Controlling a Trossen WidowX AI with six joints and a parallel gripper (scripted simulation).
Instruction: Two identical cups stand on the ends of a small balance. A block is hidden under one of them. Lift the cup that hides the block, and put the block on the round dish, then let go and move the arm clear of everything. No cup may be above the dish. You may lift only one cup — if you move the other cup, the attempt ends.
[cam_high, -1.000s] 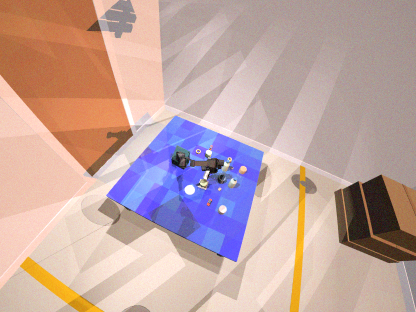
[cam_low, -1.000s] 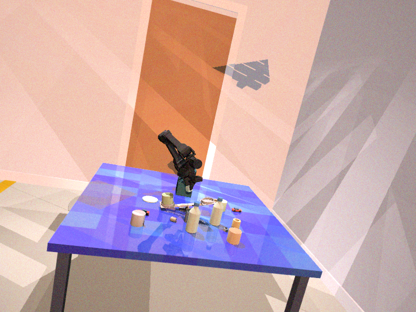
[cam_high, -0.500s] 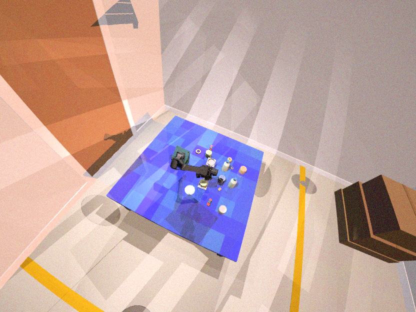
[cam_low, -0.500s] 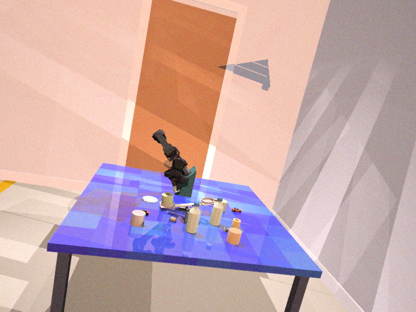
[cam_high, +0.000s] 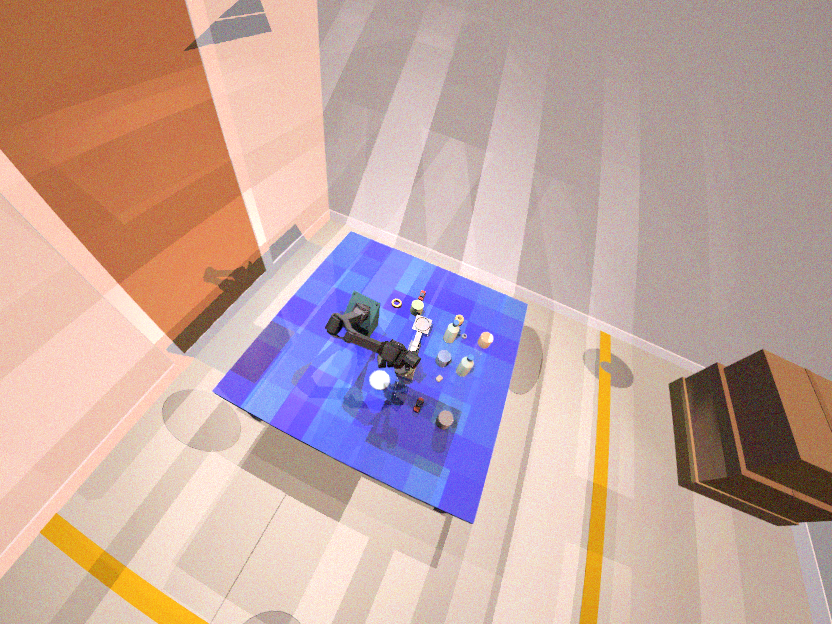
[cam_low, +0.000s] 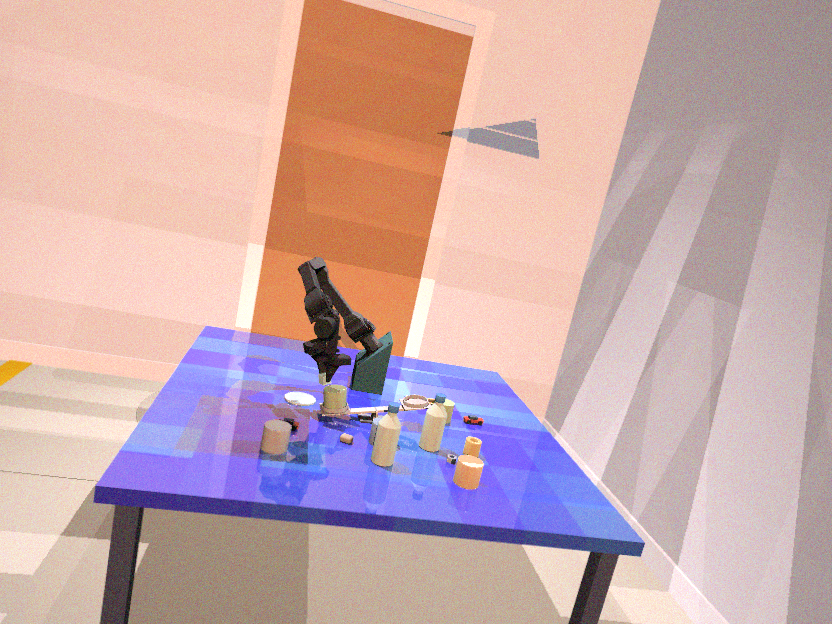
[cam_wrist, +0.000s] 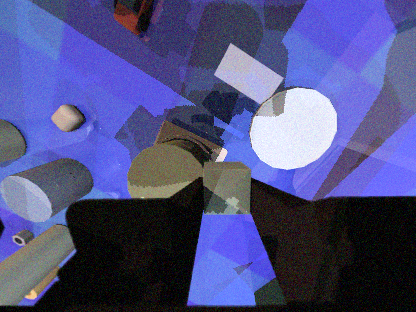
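Right now the olive cup is 40 mm below my gripper tip, 40 mm ahead of it and 20 mm to the left of it. From my gripper tip the other things lie so: balance 170 mm to the left, 70 mm below, 40 mm ahead; then round white dish 90 mm below, 60 mm to the right, 60 mm behind; then balance beam 170 mm to the left, 60 mm below, 40 mm ahead.
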